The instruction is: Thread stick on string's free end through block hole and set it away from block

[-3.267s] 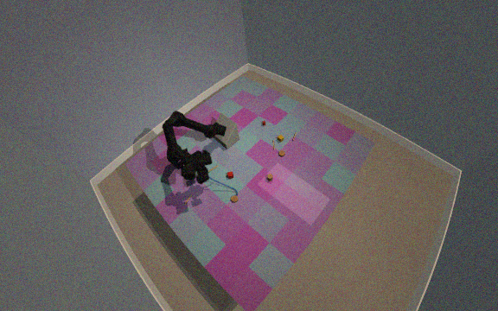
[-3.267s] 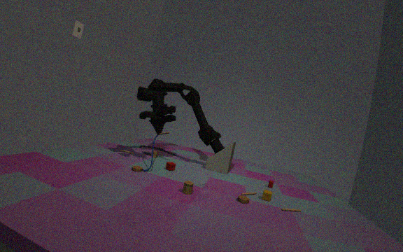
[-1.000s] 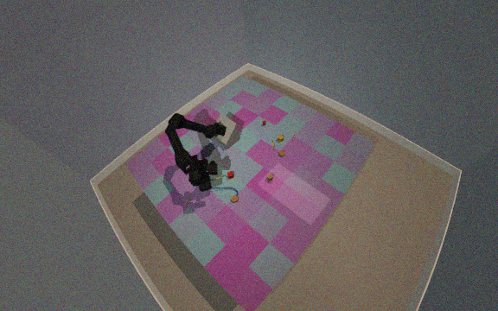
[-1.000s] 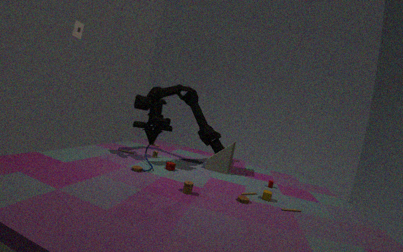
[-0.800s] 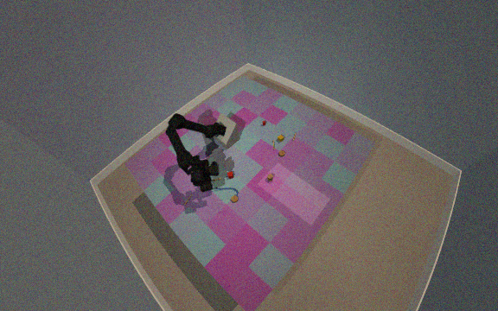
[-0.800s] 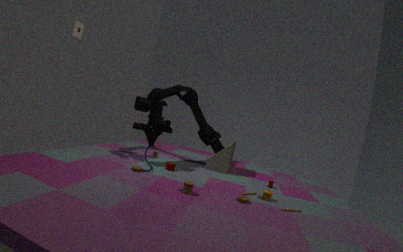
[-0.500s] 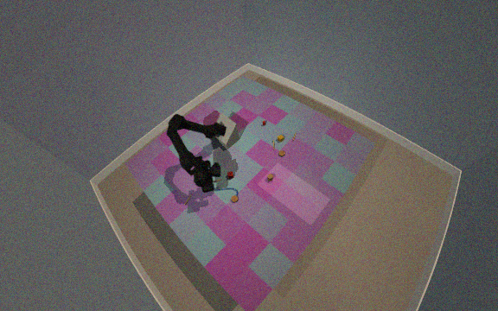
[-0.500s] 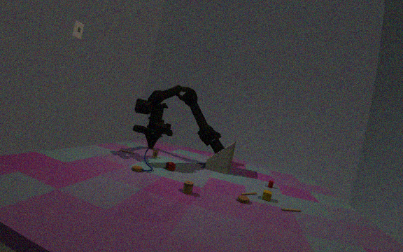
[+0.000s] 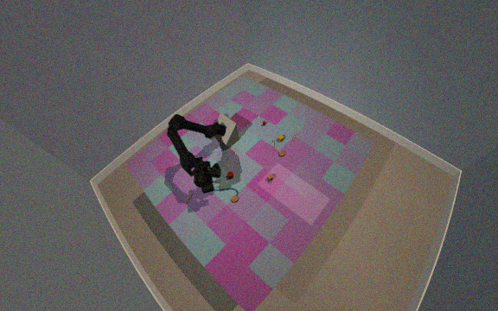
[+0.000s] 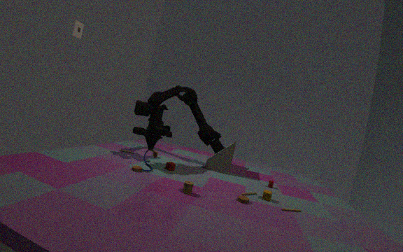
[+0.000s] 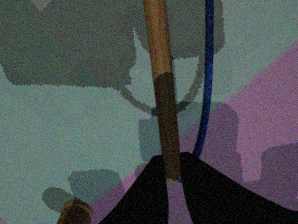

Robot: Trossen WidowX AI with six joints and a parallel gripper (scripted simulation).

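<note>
Now: gripper tip 120 mm to the right of the red block, 50 mm short of it and 40 mm above it. Also, from my gripper tip: yellow cube: 530 mm to the left, 160 mm ahead, 40 mm below.
</note>
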